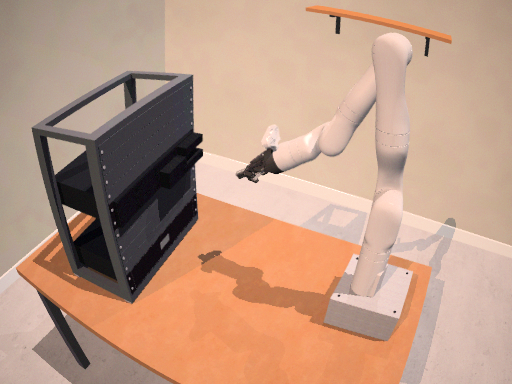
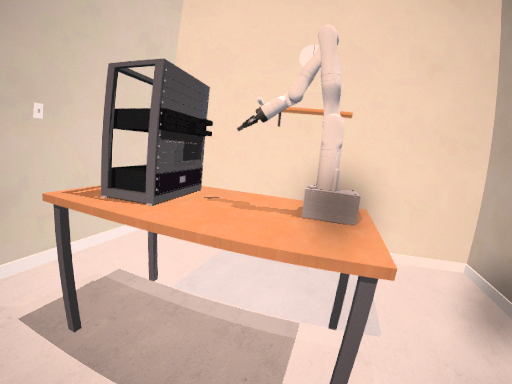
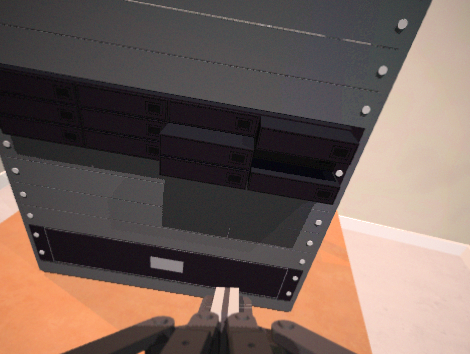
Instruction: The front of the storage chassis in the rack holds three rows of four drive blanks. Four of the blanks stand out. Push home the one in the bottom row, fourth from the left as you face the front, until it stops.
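Frame: origin at the arm's base, x back, y right, z up, level; centimetres.
Seen in the pictures: gripper, fingertip midpoint: (image 1: 237, 175) (image 2: 237, 130) (image 3: 227, 304); arm's base, origin of the base link: (image 1: 364, 286) (image 2: 326, 189).
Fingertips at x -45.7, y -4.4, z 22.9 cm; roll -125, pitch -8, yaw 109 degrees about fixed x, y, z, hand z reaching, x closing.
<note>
Pixels of each thing's top centre, then the offset from my fingertips to it. "spot": a spot on its surface instead. Level surfaces: height alone.
- bottom-row fourth blank, middle of its top: (image 3: 290, 156) (image 1: 179, 153) (image 2: 198, 130) dx -24.6, dy -0.4, dz -0.9 cm
- chassis, middle of its top: (image 1: 115, 97) (image 2: 166, 75) dx -32.5, dy -19.9, dz +24.9 cm
- top-row fourth blank, middle of its top: (image 3: 302, 117) (image 1: 179, 138) (image 2: 199, 119) dx -24.6, dy -0.4, dz +4.8 cm
- middle-row third blank, middle of its top: (image 3: 214, 123) (image 1: 162, 161) (image 2: 189, 122) dx -21.5, dy -10.9, dz +2.0 cm
- bottom-row third blank, middle of its top: (image 3: 212, 142) (image 1: 162, 169) dx -21.5, dy -10.9, dz -0.9 cm
- dark rack, surface spot: (image 1: 107, 215) spot: dx -12.5, dy -40.2, dz +2.2 cm
- orange table, its level: dz -34.9 cm
The bottom-row fourth blank (image 3: 287, 187) (image 1: 196, 156) (image 2: 208, 133) stands out of the chassis (image 1: 77, 192) (image 2: 131, 120) at the right end. Above it, the top-row fourth blank (image 3: 305, 140) (image 1: 191, 141) (image 2: 209, 123) also stands out; the middle-row fourth between them sits back in shadow. To the left, the middle-row third blank (image 3: 205, 146) and the bottom-row third blank (image 3: 202, 173) stand out. My gripper (image 1: 241, 174) (image 2: 239, 129) (image 3: 227, 304) is shut and empty, in the air in front of the rack, apart from the blanks, its tips pointing slantwise down towards the rack.
The dark rack (image 1: 107, 215) (image 2: 154, 130) stands on the orange table (image 1: 200, 310) (image 2: 240, 220). Below the chassis are plain panels and a dark unit (image 3: 115, 252) with a light label. A wall shelf (image 1: 375, 20) (image 2: 320, 111) hangs behind the arm.
</note>
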